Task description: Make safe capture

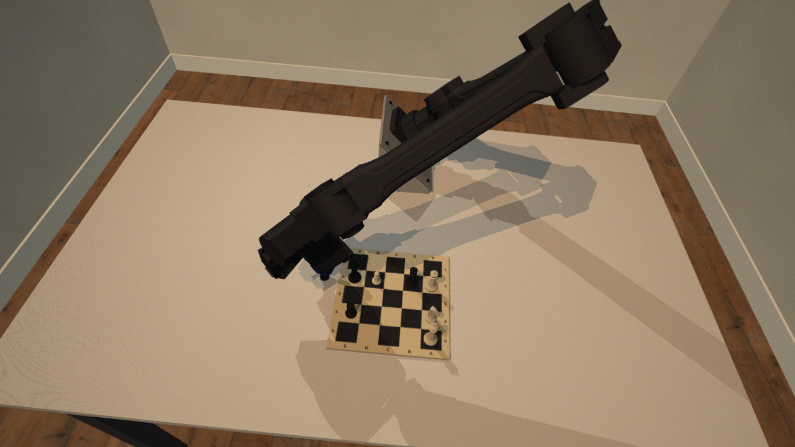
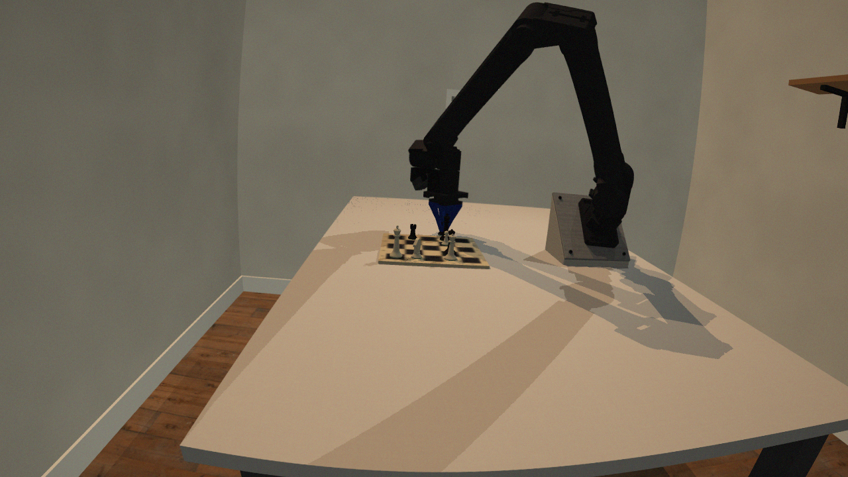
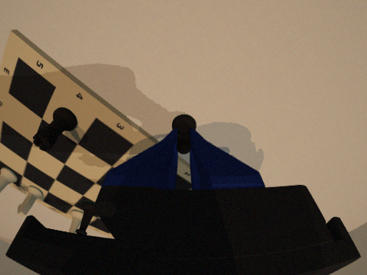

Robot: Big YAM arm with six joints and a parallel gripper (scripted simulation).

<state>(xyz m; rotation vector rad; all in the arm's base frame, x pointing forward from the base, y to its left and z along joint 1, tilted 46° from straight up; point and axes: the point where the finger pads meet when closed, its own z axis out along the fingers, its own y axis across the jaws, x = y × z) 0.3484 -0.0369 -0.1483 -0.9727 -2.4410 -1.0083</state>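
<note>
Right now my hand is right at the black pawn. Round my hand: white pawn: 100 mm to the left; then chessboard: 130 mm to the left, 40 mm ahead, 20 mm below; then black king: 60 mm to the left, 20 mm above.
</note>
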